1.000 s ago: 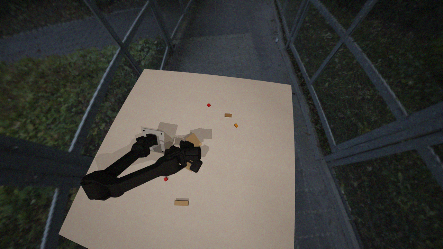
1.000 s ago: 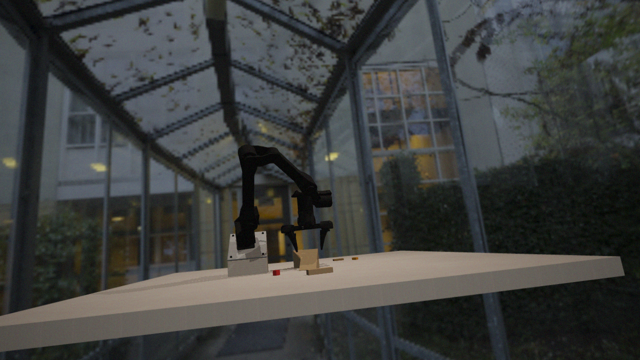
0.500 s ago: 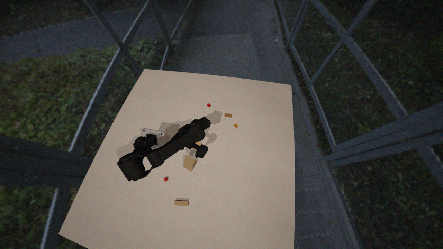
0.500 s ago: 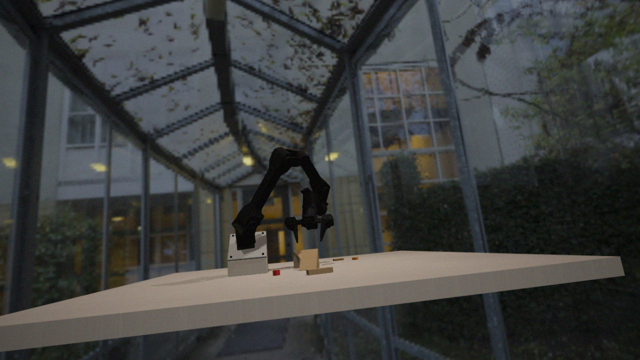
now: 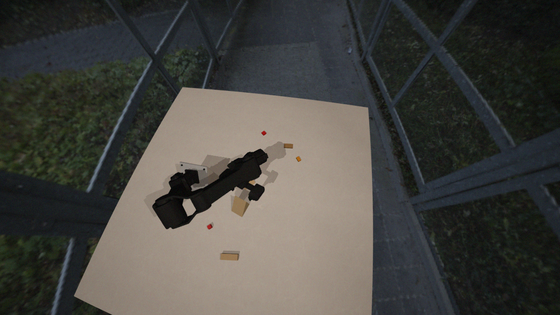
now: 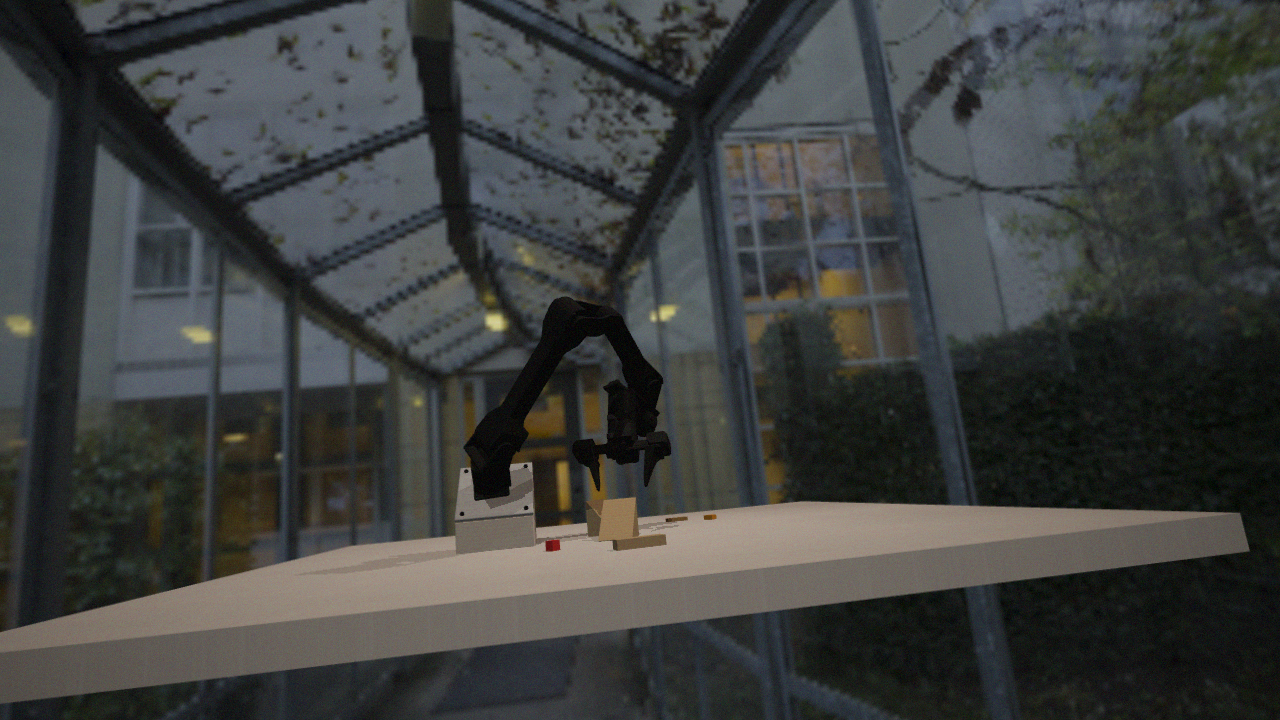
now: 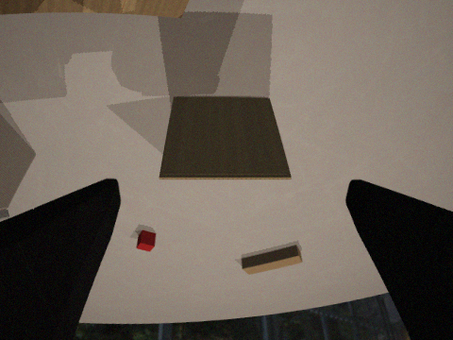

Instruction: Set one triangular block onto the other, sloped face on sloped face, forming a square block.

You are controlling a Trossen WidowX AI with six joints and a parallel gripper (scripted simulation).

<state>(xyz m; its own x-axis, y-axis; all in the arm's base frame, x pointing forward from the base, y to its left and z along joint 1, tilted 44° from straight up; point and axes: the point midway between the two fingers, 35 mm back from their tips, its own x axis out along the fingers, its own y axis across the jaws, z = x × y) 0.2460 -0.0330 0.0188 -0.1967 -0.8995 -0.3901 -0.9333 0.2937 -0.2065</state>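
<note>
The red cube is 150 mm to the right of my gripper tip, 140 mm behind it and 80 mm below it. Also, from my gripper tip: small brown block 310 mm to the left, 180 mm ahead, 80 mm below; orange piece 240 mm to the left, 240 mm ahead, 80 mm below; flat wooden piece 260 mm to the right, 80 mm below, 20 mm behind.
</note>
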